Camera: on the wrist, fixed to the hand. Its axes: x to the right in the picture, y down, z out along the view.
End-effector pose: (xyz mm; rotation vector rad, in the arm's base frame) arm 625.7 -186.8 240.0 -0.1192 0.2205 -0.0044
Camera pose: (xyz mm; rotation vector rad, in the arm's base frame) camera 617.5 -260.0 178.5 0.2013 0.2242 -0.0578
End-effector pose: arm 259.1 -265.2 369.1 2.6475 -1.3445 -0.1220
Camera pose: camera 325.3 -224.8 425.6 -2.7088 1.3438 -0.1064
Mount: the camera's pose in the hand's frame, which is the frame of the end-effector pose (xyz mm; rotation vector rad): 6.7 -65.3 -70.0 0.3237 0.0081 -0.0175
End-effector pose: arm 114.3 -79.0 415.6 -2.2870 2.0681 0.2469
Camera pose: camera 185.7 -88.7 479.0 -2.1128 1.9235 -0.0928
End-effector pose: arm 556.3 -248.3 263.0 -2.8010 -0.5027 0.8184
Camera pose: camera 582.5 -190.7 335.2 -2.4988 -0.3560 0.8039
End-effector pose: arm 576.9 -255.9 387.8 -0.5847 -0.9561 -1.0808
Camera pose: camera 542.7 -339.9 356.5 -0.3063 -1.1034 -0.9179
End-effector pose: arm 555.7 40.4 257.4 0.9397 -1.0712 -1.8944
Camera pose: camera 596.5 34.5 170.8 1.1366 -1.3961 -1.7592
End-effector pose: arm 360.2 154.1 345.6 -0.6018 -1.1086 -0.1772
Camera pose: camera 390.5 63.4 354.0 -0.3021 -1.1063 -0.0135
